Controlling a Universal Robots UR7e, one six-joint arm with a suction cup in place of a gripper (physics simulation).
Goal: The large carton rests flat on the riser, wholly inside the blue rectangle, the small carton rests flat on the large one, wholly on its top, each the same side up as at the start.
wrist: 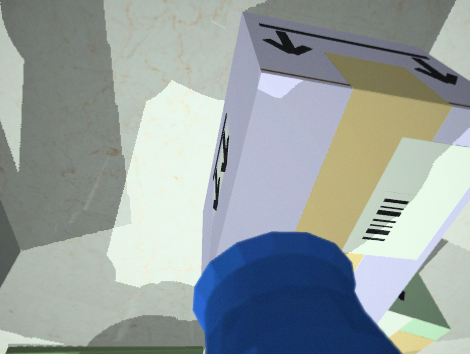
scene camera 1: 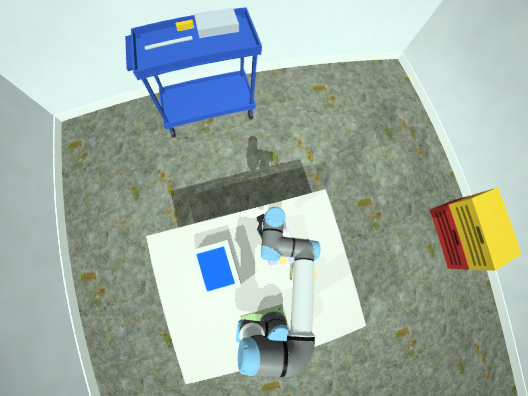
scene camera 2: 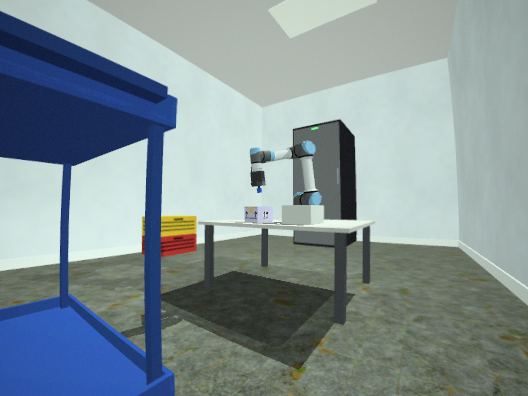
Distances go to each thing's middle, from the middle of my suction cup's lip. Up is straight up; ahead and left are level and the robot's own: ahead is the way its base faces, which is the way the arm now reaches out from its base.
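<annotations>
There's the large carton [wrist: 350, 138], and my suction cup is 9 cm past it, 5 cm to the left of it and 17 cm above it. You'd find the white riser [scene camera 2: 291, 214] 30 cm to the left of my suction cup, 6 cm behind it and 16 cm below it. The small carton [wrist: 414, 314] is 28 cm behind my suction cup, 12 cm to the right of it and 19 cm below it.
</annotations>
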